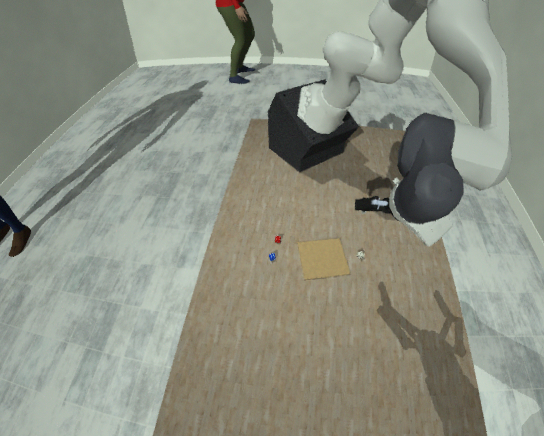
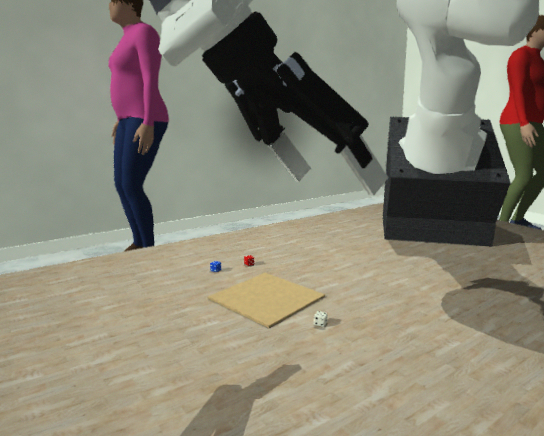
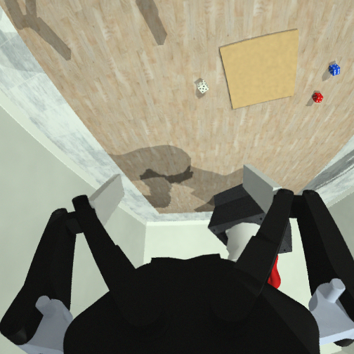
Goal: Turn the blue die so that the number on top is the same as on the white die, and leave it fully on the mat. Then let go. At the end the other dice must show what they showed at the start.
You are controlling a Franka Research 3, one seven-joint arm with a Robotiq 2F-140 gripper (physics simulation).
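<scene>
The blue die lies on the wooden surface beside the tan mat, off it. The white die lies off the mat on the opposite side. The red die lies near the blue die, apart from it. The dice are too small for me to read their top numbers surely. My gripper is open and empty, high above the surface and away from all three dice.
The arm's black base block stands at the back of the wooden surface. People stand on the floor around, one in a red top and one in a pink top. Shadows of the arm fall across the surface.
</scene>
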